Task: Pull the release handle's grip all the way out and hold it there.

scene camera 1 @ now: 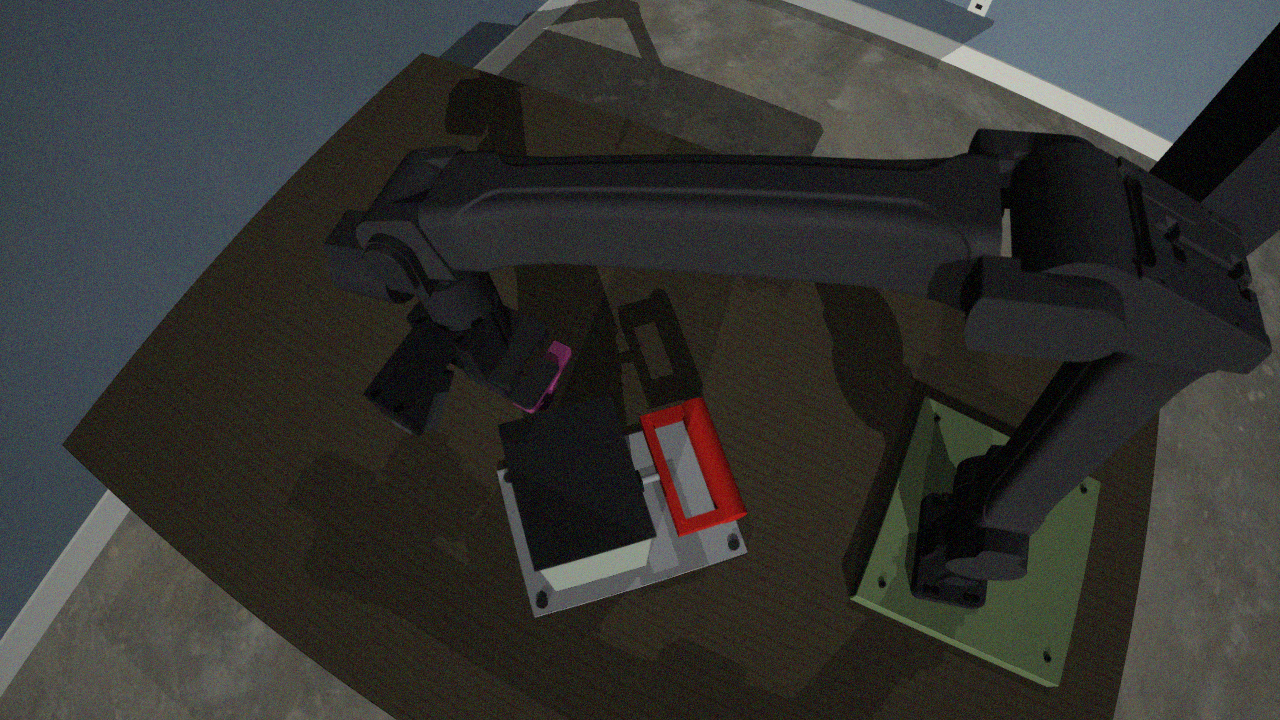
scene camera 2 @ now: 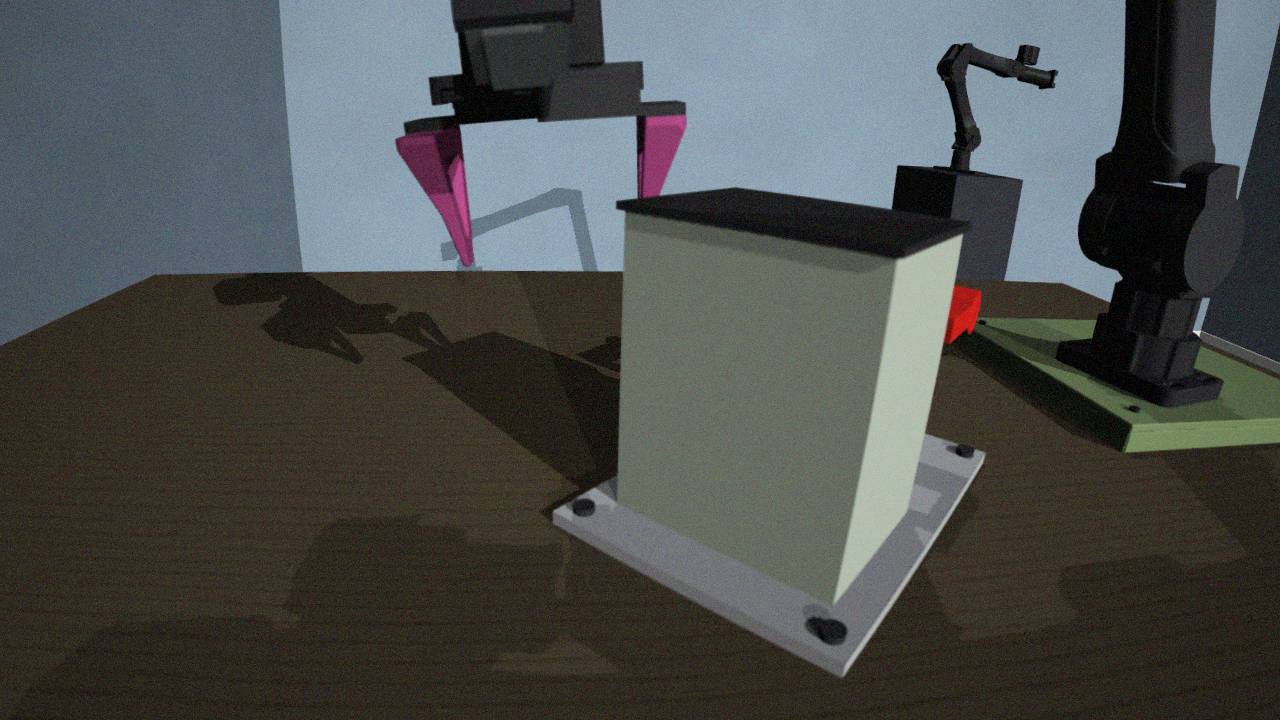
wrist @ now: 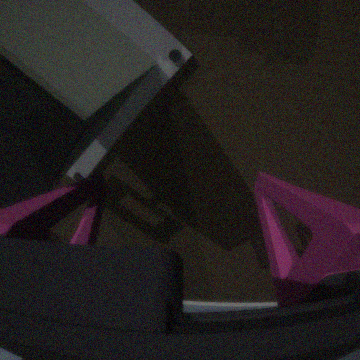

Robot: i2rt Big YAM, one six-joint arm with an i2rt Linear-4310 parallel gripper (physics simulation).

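The release handle's red grip is a rectangular loop on the side of a pale box with a black top. A short light rod joins them, leaving a small gap. The box stands on a grey base plate. My gripper is wide open and empty, with magenta fingers. It hangs high above the table, beside the box on the side away from the grip, touching neither. In the scene camera 2 view the box hides one fingertip. The grip does not show in the wrist view.
The arm's base stands on a green plate, on the grip's side of the box. The arm's long link crosses above the dark wooden table. Bolts stick up at the grey plate's corners. Another arm stands on a pedestal behind.
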